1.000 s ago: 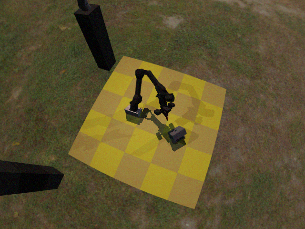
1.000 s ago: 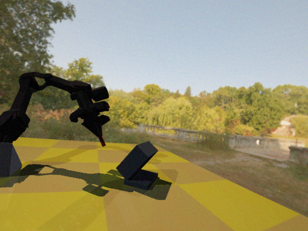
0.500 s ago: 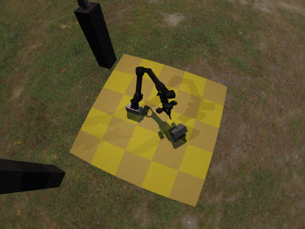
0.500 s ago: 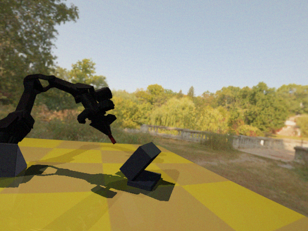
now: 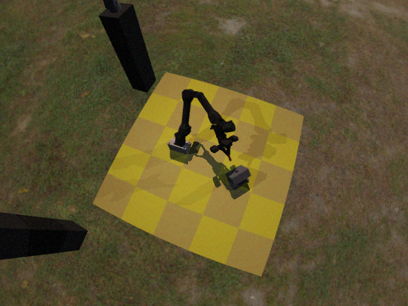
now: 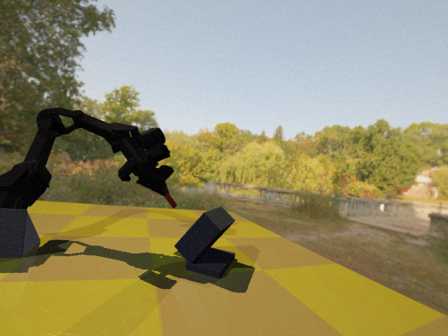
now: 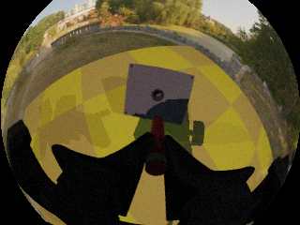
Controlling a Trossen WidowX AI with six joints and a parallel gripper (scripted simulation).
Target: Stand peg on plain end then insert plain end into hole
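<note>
Now: the dark sloped panel 100 mm ahead of my gripper tip, 80 mm to the right of it and 80 mm below it. From my gripper tip the other things lie so: flat dark foot: 120 mm ahead, 90 mm to the right, 150 mm below; red peg: 10 mm behind, 10 mm to the left, 10 mm above.
</note>
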